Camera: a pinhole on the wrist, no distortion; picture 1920 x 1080 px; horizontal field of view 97.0 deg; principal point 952.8 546.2 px. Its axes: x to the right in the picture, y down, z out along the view. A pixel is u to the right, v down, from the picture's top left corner.
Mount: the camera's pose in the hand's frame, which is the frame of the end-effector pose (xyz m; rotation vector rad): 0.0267 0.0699 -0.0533 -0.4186 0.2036 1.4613
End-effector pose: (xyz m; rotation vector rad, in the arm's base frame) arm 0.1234 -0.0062 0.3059 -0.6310 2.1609 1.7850
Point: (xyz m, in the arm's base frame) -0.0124 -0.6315 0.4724
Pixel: behind the camera
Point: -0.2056 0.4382 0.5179
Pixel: 1172.8 328.9
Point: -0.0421 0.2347 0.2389
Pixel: 578.5 50.7
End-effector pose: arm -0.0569 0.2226 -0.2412 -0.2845 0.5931 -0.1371
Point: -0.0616 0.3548 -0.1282
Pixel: 674.0 987.8
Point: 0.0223 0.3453 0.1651
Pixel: 405.0 817.4
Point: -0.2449 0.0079 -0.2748
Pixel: behind the camera
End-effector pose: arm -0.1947 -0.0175 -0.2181 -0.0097 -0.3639 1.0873
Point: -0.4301 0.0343 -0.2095
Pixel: 1365.0 852.0
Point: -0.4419 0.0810 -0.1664
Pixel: 1348.3 600.7
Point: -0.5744 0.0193 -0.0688
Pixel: 1175.7 713.6
